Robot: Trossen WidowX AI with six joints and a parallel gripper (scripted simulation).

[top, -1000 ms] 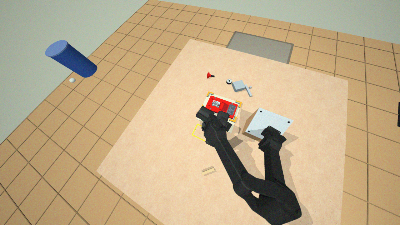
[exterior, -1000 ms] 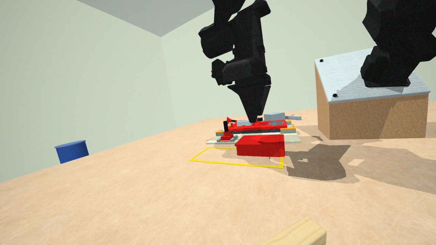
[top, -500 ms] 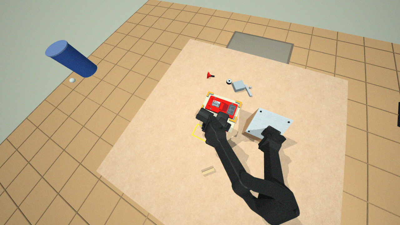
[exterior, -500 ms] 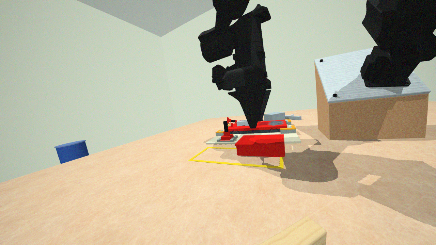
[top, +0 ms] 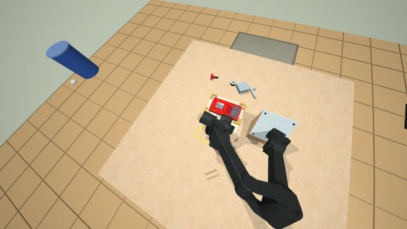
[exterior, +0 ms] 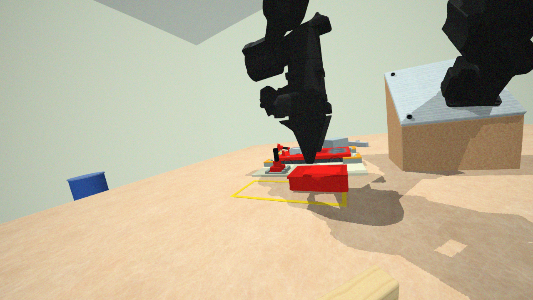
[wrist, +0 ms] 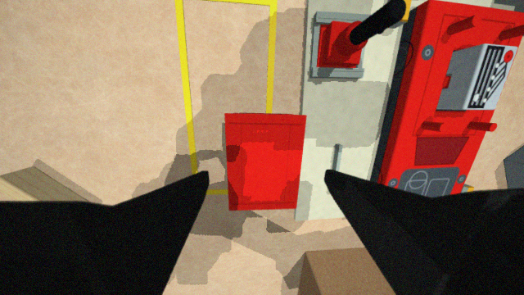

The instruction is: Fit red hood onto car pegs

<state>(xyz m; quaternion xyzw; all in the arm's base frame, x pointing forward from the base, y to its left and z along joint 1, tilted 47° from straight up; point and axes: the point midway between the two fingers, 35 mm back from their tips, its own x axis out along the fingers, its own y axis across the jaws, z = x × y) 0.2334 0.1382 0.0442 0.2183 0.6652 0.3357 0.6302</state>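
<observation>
Right now the red hood is 30 mm below my gripper tip. Round my gripper tip: grey engine block 170 mm to the right, 100 mm ahead, 30 mm below; then wheel 390 mm to the right, 110 mm ahead, 40 mm below; then jig plate 160 mm to the right, 70 mm ahead, 40 mm below.
</observation>
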